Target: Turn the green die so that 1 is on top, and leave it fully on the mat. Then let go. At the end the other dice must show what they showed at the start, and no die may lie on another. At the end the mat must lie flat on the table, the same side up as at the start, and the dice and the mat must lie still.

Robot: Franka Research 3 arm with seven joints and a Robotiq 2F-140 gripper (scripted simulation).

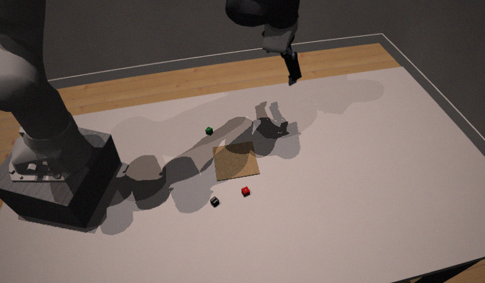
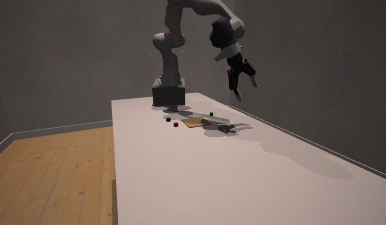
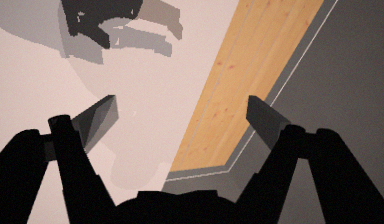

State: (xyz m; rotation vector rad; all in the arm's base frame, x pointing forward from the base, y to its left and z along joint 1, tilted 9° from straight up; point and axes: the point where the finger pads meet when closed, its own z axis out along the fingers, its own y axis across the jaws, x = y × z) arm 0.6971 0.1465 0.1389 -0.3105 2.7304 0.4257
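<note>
Right now the black die is 32 cm behind my hand, 32 cm to the right of it and 20 cm below it. Round my hand: tan mat (22 cm behind, 18 cm to the right, 21 cm below); red die (23 cm behind, 32 cm to the right, 20 cm below); green die (28 cm behind, 3 cm to the right, 20 cm below).
</note>
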